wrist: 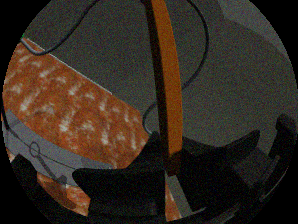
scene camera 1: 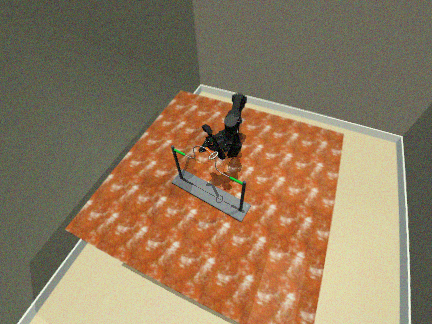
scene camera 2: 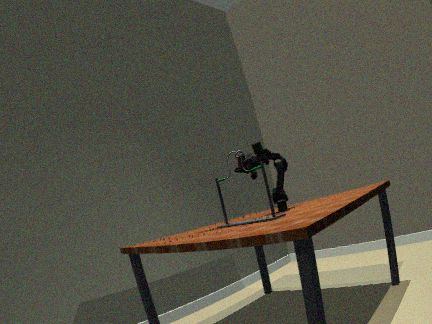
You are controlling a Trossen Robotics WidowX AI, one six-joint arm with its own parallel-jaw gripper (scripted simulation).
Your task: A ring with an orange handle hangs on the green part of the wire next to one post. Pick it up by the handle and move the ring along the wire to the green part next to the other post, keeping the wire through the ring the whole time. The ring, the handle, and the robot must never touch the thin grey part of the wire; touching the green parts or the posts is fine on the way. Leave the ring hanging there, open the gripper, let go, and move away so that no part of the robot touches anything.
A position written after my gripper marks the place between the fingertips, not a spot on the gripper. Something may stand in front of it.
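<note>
In the wrist view you'd find my gripper [wrist: 159, 134], and it's holding a ring.
</note>
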